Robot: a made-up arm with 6 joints. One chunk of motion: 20 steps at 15 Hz.
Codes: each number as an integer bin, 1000 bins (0 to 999) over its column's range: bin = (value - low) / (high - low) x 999, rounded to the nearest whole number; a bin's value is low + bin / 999 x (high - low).
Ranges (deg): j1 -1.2..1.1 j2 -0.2..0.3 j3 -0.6..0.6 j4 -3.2..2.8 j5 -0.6..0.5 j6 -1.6..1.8
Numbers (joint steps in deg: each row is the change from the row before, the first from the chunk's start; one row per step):
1: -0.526 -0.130 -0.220 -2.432 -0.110 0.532
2: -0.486 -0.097 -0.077 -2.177 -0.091 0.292
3: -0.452 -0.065 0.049 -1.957 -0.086 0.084
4: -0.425 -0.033 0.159 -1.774 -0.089 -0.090
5: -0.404 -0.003 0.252 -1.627 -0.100 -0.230
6: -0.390 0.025 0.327 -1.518 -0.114 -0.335
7: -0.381 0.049 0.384 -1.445 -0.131 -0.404
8: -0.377 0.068 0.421 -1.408 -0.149 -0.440
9: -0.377 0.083 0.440 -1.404 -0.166 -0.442
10: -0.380 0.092 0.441 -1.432 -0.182 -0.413
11: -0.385 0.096 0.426 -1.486 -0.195 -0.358
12: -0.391 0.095 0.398 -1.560 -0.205 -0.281
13: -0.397 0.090 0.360 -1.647 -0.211 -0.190
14: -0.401 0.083 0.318 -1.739 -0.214 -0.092
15: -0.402 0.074 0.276 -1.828 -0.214 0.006
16: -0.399 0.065 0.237 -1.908 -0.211 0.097
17: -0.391 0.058 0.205 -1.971 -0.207 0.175
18: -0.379 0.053 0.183 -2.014 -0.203 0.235
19: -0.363 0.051 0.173 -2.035 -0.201 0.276
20: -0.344 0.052 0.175 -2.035 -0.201 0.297
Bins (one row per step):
1: 293 140 316 128 445 626
2: 310 206 435 170 462 556
3: 325 270 540 207 467 495
4: 337 334 632 237 464 444
5: 346 394 709 262 454 403
6: 352 450 772 280 441 372
7: 356 498 819 292 426 351
8: 357 535 850 298 410 341
9: 357 565 866 299 394 340
10: 356 583 867 294 380 349
11: 354 591 854 285 368 365
12: 351 589 831 273 359 388
13: 349 579 799 259 353 414
14: 347 565 764 243 351 443
15: 347 547 729 228 351 472
16: 348 529 697 215 353 499
17: 351 515 670 205 357 522
18: 357 505 652 197 361 539
19: 364 501 644 194 362 551
20: 372 503 645 194 362 557

